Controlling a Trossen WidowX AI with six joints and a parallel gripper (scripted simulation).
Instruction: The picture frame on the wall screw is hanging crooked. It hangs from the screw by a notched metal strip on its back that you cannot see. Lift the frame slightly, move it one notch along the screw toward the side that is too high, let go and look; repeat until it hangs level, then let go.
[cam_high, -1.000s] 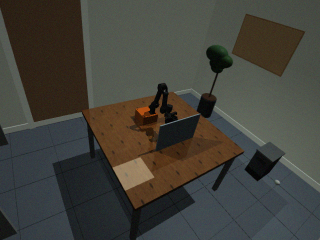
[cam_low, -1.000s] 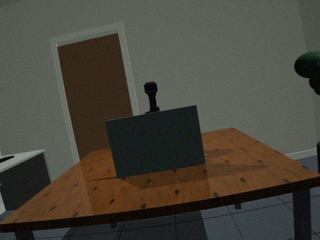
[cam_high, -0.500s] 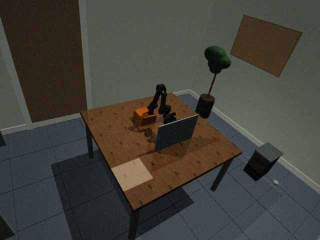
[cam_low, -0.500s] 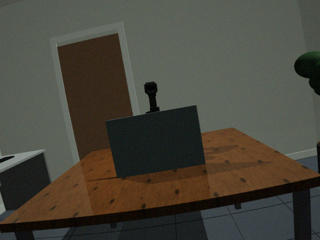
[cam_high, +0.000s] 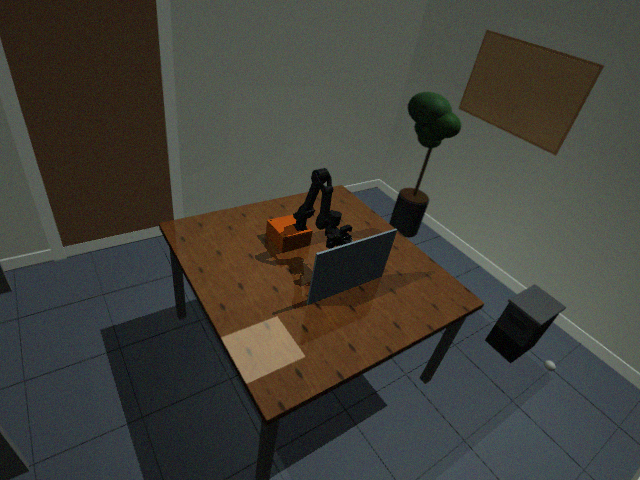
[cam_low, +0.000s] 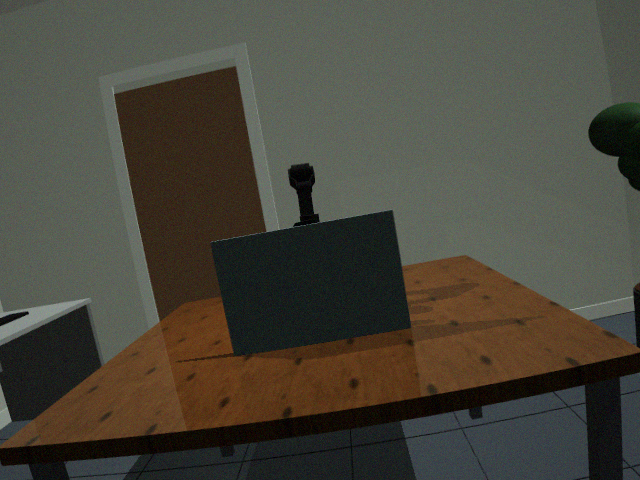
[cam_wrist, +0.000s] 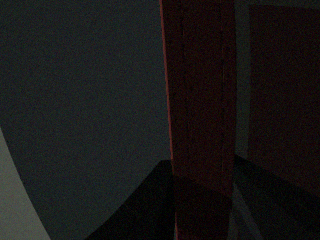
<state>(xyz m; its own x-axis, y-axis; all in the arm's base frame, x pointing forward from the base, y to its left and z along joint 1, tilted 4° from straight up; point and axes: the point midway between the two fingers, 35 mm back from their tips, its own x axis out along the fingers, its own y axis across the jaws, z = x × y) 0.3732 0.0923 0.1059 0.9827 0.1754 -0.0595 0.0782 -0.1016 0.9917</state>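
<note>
My gripper tip is now 50 mm above the picture frame and 10 mm short of it. From my gripper tip the other things lie so: grey wall panel 70 mm below, 20 mm ahead, 10 mm to the right.
</note>
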